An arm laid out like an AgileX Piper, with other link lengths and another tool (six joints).
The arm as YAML. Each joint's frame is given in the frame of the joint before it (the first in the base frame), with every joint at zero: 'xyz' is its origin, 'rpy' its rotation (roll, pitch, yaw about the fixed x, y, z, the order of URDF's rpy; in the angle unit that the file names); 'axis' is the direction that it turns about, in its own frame. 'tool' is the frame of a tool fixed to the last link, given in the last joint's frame.
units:
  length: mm
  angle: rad
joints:
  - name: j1
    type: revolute
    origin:
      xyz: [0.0, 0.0, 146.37]
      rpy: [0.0, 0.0, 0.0]
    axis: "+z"
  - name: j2
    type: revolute
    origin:
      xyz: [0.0, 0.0, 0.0]
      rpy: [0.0, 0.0, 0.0]
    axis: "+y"
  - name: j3
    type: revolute
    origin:
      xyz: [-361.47, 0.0, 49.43]
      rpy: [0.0, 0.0, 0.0]
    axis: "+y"
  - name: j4
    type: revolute
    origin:
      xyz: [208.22, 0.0, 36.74]
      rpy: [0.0, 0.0, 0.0]
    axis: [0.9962, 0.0, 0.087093]
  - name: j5
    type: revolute
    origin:
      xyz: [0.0, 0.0, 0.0]
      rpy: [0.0, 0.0, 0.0]
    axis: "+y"
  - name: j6
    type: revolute
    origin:
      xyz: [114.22, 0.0, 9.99]
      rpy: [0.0, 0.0, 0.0]
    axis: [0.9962, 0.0, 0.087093]
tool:
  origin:
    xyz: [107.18, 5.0, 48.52]
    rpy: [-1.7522, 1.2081, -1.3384]
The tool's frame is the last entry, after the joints.
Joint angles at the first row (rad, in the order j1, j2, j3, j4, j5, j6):
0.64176, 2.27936, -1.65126, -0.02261, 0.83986, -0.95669
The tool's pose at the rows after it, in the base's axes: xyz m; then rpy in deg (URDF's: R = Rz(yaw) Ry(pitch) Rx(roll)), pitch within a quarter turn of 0, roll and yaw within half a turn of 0:
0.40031, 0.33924, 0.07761, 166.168, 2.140, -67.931
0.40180, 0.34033, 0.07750, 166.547, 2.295, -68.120
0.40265, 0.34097, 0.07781, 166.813, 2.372, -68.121
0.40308, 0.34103, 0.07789, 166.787, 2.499, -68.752
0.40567, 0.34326, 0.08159, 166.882, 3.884, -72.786
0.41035, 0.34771, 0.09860, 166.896, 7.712, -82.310
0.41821, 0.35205, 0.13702, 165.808, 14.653, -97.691
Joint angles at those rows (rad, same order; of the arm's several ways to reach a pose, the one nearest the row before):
0.64177, 2.27929, -1.65122, -0.01601, 0.83878, -0.94862
0.64176, 2.28054, -1.65122, -0.01583, 0.83050, -0.94498
0.64175, 2.28055, -1.65126, -0.01581, 0.82570, -0.94473
0.64175, 2.28055, -1.65124, -0.01582, 0.82567, -0.93349
0.64176, 2.27539, -1.65127, -0.00553, 0.82251, -0.86682
0.64176, 2.24581, -1.64796, 0.02474, 0.81986, -0.71186
0.64177, 2.18009, -1.64791, 0.06998, 0.81855, -0.45878

